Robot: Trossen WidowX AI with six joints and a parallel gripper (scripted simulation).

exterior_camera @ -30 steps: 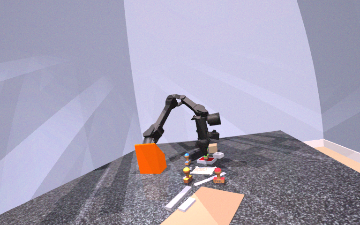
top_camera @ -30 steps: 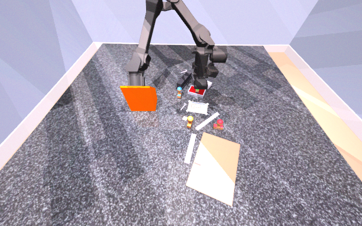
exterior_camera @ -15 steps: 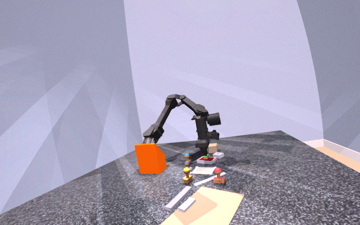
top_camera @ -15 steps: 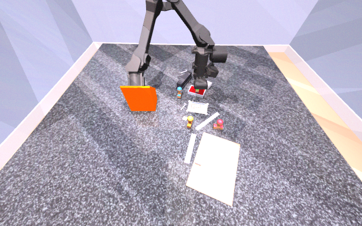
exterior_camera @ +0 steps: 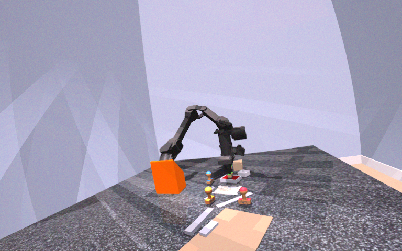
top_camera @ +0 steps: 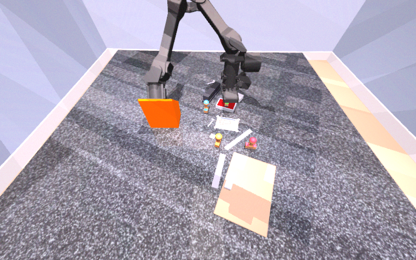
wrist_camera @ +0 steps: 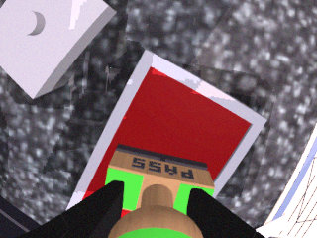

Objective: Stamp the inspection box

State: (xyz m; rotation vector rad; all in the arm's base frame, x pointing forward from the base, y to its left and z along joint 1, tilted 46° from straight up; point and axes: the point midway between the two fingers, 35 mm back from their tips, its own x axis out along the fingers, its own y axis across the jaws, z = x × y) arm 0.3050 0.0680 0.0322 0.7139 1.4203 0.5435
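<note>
The green stamp lies right at my gripper tip. From my gripper tip the other things lie so: small white box: 6 cm ahead, 5 cm to the left, 2 cm below; then red ink pad: 3 cm below; then blue-knobbed stamp: 10 cm behind, 2 cm to the right, 2 cm below.
</note>
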